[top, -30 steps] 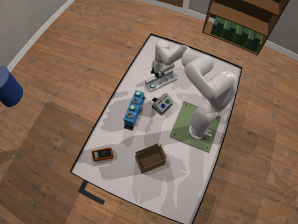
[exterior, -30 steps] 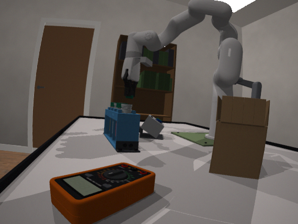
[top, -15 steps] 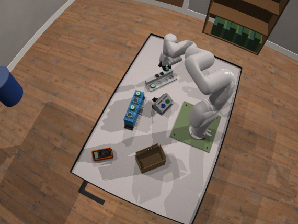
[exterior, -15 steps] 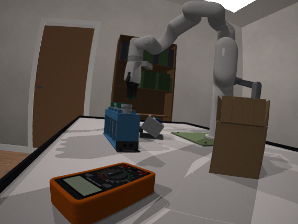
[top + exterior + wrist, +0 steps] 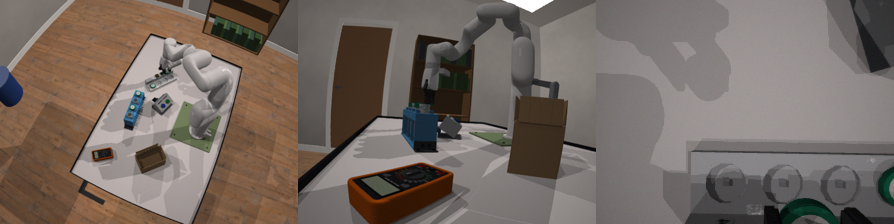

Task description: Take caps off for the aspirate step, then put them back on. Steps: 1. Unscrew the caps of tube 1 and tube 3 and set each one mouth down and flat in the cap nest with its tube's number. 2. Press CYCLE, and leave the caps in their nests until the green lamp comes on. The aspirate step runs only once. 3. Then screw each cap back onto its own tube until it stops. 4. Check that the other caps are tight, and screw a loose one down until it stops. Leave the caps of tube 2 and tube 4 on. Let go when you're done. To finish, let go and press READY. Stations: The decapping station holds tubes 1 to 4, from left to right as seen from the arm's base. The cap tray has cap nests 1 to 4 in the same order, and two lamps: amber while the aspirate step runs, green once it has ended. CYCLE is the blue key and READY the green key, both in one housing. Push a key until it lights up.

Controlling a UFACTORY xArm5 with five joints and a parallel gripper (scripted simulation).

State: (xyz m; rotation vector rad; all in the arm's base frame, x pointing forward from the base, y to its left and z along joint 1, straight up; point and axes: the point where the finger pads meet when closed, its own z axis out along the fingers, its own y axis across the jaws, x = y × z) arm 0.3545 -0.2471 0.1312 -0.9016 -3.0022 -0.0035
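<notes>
The blue key is 8 cm behind my hand, 22 cm to the left of it and 7 cm below it. Also, from my hand: cardboard box: 17 cm behind, 57 cm to the left, 7 cm below; grey key housing: 7 cm behind, 20 cm to the left, 9 cm below; green key: 9 cm behind, 18 cm to the left, 7 cm below.
</notes>
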